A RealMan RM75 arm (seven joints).
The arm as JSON. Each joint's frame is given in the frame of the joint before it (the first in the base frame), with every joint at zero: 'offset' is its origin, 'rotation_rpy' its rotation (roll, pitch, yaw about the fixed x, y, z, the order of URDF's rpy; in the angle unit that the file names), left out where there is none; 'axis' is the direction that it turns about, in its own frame. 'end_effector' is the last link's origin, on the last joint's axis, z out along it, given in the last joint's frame.
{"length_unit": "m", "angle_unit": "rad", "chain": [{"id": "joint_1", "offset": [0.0, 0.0, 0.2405], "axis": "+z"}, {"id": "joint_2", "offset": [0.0, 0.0, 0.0], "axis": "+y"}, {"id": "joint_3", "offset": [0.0, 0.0, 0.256], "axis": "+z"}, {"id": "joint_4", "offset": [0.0, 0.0, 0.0], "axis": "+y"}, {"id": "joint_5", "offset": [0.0, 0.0, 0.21], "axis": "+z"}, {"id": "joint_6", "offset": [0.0, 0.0, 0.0], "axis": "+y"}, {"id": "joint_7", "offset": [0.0, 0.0, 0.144], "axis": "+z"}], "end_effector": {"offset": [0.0, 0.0, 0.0]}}
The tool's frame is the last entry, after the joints.
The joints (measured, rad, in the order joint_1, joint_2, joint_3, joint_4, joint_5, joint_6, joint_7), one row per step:
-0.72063 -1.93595 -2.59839 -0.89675 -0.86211 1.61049 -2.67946
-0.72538 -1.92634 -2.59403 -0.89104 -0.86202 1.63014 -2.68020
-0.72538 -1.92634 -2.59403 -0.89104 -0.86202 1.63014 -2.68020
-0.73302 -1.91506 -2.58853 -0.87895 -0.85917 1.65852 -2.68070
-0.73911 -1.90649 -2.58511 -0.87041 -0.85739 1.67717 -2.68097
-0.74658 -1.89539 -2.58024 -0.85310 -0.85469 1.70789 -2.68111
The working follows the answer.
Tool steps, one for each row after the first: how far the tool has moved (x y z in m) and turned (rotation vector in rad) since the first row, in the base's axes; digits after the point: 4 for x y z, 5 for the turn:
0.0016 -0.0009 0.0015 -0.01910 0.00175 -0.00819
0.0016 -0.0009 0.0015 -0.01910 0.00175 -0.00819
0.0036 -0.0026 0.0018 -0.05139 0.00244 -0.01772
0.0052 -0.0034 0.0026 -0.07206 0.00335 -0.02456
0.0068 -0.0060 0.0022 -0.10967 0.00021 -0.03162

Tool pose at each row, in the base's axes (x y z in m, rotation vector in rad; rounded; the steps above come from the unrounded poses):
-0.2324 0.3981 0.1056 -2.14269 -1.86309 -0.59537
-0.2308 0.3972 0.1070 -2.16310 -1.86740 -0.57954
-0.2308 0.3972 0.1070 -2.16310 -1.86740 -0.57954
-0.2287 0.3955 0.1074 -2.19321 -1.87977 -0.55411
-0.2272 0.3947 0.1082 -2.21317 -1.88659 -0.53717
-0.2256 0.3922 0.1078 -2.24418 -1.90660 -0.51041

